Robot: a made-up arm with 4 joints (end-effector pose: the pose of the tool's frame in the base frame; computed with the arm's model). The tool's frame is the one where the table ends. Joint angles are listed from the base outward.
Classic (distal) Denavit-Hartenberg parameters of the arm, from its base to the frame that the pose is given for. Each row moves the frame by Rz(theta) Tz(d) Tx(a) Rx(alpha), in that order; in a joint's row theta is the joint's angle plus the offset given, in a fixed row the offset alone. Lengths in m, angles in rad.
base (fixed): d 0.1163  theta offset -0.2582  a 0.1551  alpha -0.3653
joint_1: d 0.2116  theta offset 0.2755  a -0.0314  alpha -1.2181
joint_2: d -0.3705  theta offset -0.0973  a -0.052  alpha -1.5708
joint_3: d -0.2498  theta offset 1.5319  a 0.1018  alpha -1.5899
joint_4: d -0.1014  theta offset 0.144  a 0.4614  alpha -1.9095
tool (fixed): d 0.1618  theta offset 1.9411  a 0  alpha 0
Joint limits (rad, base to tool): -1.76..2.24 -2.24..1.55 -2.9..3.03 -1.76..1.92
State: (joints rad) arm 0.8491 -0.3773 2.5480 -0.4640
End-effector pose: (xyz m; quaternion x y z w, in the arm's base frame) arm -0.2323 -0.3906 0.4939 0.3083 0.0260 -0.6010 0.7369
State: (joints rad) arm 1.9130 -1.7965 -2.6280 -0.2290
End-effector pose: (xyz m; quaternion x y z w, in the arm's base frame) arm 0.1166 -0.3735 0.5007 0.3719 0.6403 -0.6198 0.2601
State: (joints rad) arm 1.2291 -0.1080 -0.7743 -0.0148
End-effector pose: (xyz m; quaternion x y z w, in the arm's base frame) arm 1.0251 0.1692 0.4909 -0.0184 0.1606 0.9134 0.3736
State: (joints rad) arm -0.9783 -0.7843 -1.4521 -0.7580
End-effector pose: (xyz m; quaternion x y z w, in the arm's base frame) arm -0.0011 -0.2321 0.8061 -0.2486 0.0722 0.4022 0.8782
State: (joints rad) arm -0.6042 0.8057 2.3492 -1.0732
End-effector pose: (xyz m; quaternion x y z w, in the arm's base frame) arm -0.3157 0.1692 0.5754 -0.0149 -0.2172 -0.8824 0.4171
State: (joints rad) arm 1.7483 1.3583 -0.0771 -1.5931
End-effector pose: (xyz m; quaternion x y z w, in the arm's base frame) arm 0.7120 -0.1740 -0.0896 0.0897 0.9477 0.0828 0.2948
